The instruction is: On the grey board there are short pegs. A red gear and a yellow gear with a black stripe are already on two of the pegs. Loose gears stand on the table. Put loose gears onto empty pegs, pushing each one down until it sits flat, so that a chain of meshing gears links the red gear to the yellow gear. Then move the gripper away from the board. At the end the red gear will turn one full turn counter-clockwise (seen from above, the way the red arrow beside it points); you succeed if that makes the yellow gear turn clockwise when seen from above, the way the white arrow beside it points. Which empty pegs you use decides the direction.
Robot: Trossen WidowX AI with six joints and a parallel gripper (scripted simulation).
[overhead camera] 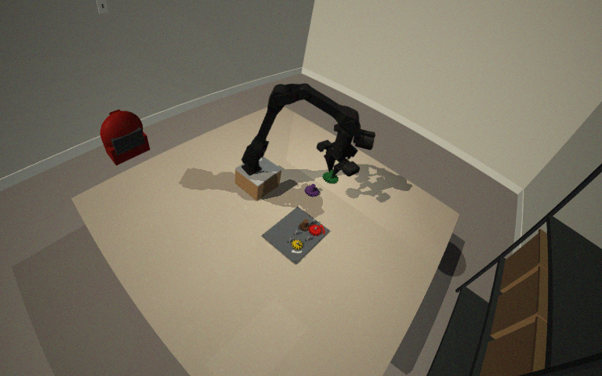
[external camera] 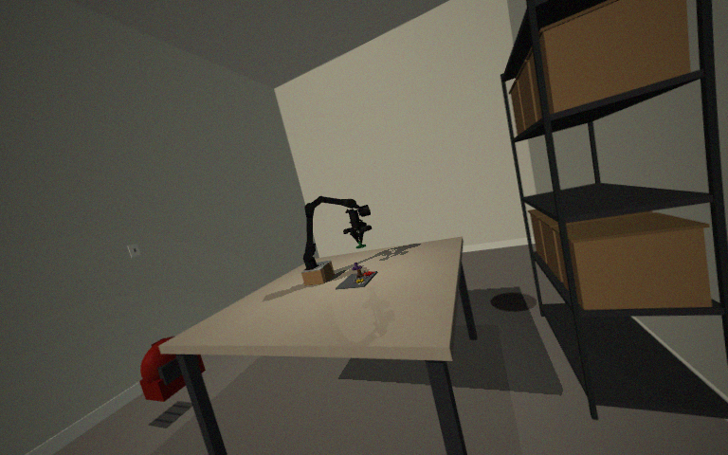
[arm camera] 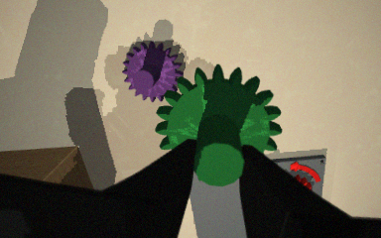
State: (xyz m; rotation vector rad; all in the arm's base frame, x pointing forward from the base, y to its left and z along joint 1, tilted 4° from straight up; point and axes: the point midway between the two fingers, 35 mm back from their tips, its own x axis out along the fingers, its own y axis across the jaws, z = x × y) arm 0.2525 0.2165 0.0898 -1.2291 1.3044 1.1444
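Right now my gripper tip is 60 mm short of the brown gear, 170 mm to the left of it and 140 mm above it. The rest, counted from my gripper tip: green gear (10 mm below); red arrow (110 mm ahead, 110 mm to the right, 160 mm below); purple gear (70 mm behind, 150 mm below).
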